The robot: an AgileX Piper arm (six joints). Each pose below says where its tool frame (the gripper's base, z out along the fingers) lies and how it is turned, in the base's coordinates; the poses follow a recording.
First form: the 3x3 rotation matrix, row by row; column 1 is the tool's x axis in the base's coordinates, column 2 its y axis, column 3 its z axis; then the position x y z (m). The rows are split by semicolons.
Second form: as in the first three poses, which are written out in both.
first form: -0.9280 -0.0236 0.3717; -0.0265 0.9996 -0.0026; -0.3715 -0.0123 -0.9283; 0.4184 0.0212 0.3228
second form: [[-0.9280 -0.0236 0.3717 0.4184], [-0.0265 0.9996 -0.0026 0.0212], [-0.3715 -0.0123 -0.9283 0.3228], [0 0 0 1]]
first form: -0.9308 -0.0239 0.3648; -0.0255 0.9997 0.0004; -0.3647 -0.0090 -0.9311; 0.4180 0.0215 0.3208
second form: [[-0.9308 -0.0239 0.3648 0.4180], [-0.0255 0.9997 0.0004 0.0215], [-0.3647 -0.0090 -0.9311 0.3208], [0 0 0 1]]
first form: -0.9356 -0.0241 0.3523; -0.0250 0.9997 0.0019; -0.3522 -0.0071 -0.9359; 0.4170 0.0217 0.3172
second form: [[-0.9356 -0.0241 0.3523 0.4170], [-0.0250 0.9997 0.0019 0.0217], [-0.3522 -0.0071 -0.9359 0.3172], [0 0 0 1]]
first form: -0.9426 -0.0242 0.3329; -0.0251 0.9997 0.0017; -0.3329 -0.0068 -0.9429; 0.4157 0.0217 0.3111
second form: [[-0.9426 -0.0242 0.3329 0.4157], [-0.0251 0.9997 0.0017 0.0217], [-0.3329 -0.0068 -0.9429 0.3111], [0 0 0 1]]
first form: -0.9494 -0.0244 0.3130; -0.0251 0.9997 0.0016; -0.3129 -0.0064 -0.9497; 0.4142 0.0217 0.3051
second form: [[-0.9494 -0.0244 0.3130 0.4142], [-0.0251 0.9997 0.0016 0.0217], [-0.3129 -0.0064 -0.9497 0.3051], [0 0 0 1]]
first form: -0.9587 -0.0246 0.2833; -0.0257 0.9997 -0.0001; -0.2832 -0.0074 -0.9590; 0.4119 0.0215 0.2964
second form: [[-0.9587 -0.0246 0.2833 0.4119], [-0.0257 0.9997 -0.0001 0.0215], [-0.2832 -0.0074 -0.9590 0.2964], [0 0 0 1]]
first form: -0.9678 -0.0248 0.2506; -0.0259 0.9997 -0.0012; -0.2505 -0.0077 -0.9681; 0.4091 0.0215 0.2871
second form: [[-0.9678 -0.0248 0.2506 0.4091], [-0.0259 0.9997 -0.0012 0.0215], [-0.2505 -0.0077 -0.9681 0.2871], [0 0 0 1]]
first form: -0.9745 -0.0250 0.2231; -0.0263 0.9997 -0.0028; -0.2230 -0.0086 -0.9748; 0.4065 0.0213 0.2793
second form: [[-0.9745 -0.0250 0.2231 0.4065], [-0.0263 0.9997 -0.0028 0.0213], [-0.2230 -0.0086 -0.9748 0.2793], [0 0 0 1]]
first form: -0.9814 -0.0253 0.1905; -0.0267 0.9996 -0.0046; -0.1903 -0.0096 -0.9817; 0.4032 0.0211 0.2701
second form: [[-0.9814 -0.0253 0.1905 0.4032], [-0.0267 0.9996 -0.0046 0.0211], [-0.1903 -0.0096 -0.9817 0.2701], [0 0 0 1]]
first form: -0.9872 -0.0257 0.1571; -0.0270 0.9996 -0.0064; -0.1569 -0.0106 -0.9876; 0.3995 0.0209 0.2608
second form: [[-0.9872 -0.0257 0.1571 0.3995], [-0.0270 0.9996 -0.0064 0.0209], [-0.1569 -0.0106 -0.9876 0.2608], [0 0 0 1]]
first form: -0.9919 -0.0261 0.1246; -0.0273 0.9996 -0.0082; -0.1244 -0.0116 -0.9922; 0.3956 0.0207 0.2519
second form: [[-0.9919 -0.0261 0.1246 0.3956], [-0.0273 0.9996 -0.0082 0.0207], [-0.1244 -0.0116 -0.9922 0.2519], [0 0 0 1]]
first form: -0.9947 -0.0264 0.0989; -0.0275 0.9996 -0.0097; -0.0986 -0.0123 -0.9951; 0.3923 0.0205 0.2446
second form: [[-0.9947 -0.0264 0.0989 0.3923], [-0.0275 0.9996 -0.0097 0.0205], [-0.0986 -0.0123 -0.9951 0.2446], [0 0 0 1]]
